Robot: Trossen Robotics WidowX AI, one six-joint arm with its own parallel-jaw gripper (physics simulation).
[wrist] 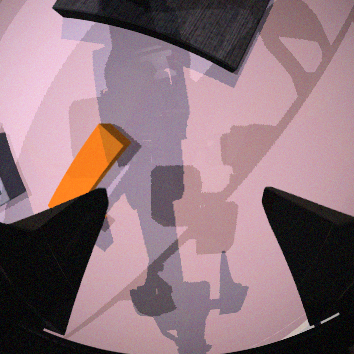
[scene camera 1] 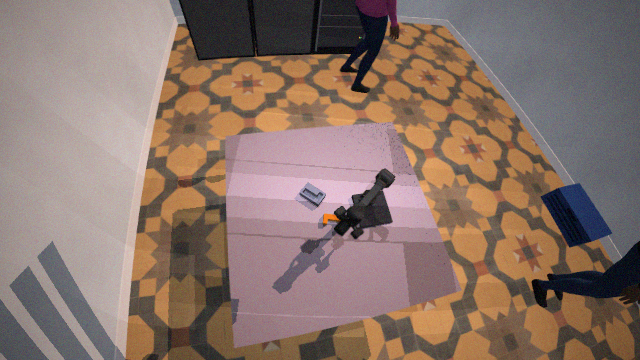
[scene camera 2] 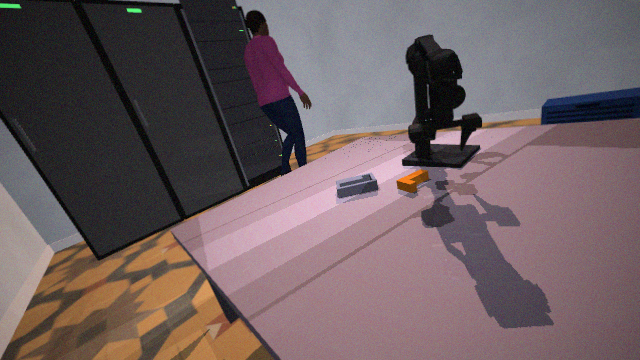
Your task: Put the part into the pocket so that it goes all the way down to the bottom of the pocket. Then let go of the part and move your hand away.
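Frame: origin at the arm's base, x ahead, y left, z up, level; millimetres.
Seen in the pictures: gripper, fingertip midpoint: [wrist: 186, 195] [scene camera 2: 444, 152]; arm's base, link origin: [scene camera 2: 422, 154].
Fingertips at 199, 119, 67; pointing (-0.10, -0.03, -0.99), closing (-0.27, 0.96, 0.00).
Offsets run from my fingertips to a thing's top centre, as dx, dy, dz. Level surfaces: height alone.
The orange L-shaped part {+42, -80, -61} [scene camera 1: 330, 219] [scene camera 2: 412, 181] [wrist: 90, 165] lies flat on the pink table top. In the wrist view the left finger hides its lower end. The grey block with the pocket {+92, -277, -55} [scene camera 1: 312, 194] [scene camera 2: 356, 186] [wrist: 11, 172] stands apart from the part, to its left in both scene views; its edge shows at the left of the wrist view. The pocket appears empty. My gripper [wrist: 186, 195] is open with nothing between the fingers. It hangs above the table, with the part off to the left of the gap between its fingers.
The arm's black base plate [scene camera 1: 381, 212] [scene camera 2: 442, 156] [wrist: 170, 20] stands on the table {dz -91} [scene camera 1: 280, 280] [scene camera 2: 350, 280] close to the part. Dark cabinets [scene camera 1: 222, 27] [scene camera 2: 145, 100], a blue box [scene camera 1: 577, 215] [scene camera 2: 590, 107] and people are around the table. Arm shadows cross the table top.
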